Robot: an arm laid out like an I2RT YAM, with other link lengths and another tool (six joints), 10 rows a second.
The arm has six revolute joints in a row. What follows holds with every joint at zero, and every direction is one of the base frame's. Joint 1 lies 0.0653 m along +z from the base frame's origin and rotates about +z. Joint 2 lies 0.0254 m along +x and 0.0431 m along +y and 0.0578 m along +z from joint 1 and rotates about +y. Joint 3 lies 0.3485 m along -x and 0.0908 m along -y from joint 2 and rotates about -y. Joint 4 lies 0.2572 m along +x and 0.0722 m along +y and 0.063 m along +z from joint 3 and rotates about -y. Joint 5 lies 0.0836 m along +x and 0.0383 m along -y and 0.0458 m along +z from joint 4 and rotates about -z. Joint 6 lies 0.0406 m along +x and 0.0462 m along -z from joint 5 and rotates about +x. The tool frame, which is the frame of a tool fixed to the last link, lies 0.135 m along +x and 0.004 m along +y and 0.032 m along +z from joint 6; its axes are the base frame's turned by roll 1.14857, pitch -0.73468 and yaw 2.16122 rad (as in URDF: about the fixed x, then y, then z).
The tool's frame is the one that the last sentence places.
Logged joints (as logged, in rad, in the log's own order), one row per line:
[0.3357 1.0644 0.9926 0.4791 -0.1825 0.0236]
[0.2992 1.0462 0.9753 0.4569 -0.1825 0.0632]
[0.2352 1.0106 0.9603 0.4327 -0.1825 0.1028]
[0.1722 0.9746 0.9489 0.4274 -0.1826 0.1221]
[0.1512 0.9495 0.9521 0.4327 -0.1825 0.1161]
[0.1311 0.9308 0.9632 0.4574 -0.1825 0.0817]
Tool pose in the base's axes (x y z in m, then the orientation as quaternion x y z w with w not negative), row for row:
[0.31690 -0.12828 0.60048 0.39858 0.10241 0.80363 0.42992]
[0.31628 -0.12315 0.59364 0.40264 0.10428 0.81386 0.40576]
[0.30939 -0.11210 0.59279 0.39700 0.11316 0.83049 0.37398]
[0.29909 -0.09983 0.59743 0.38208 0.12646 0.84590 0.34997]
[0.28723 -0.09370 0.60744 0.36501 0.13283 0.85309 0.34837]
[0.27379 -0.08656 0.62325 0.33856 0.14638 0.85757 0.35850]
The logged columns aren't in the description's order. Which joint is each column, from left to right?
Columns, left to right: joint 5, joint 2, joint 3, joint 4, joint 1, joint 6.
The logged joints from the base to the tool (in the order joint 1, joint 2, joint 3, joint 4, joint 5, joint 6), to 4 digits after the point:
[-0.1825 1.0644 0.9926 0.4791 0.3357 0.0236]
[-0.1825 1.0462 0.9753 0.4569 0.2992 0.0632]
[-0.1825 1.0106 0.9603 0.4327 0.2352 0.1028]
[-0.1826 0.9746 0.9489 0.4274 0.1722 0.1221]
[-0.1825 0.9495 0.9521 0.4327 0.1512 0.1161]
[-0.1825 0.9308 0.9632 0.4574 0.1311 0.0817]

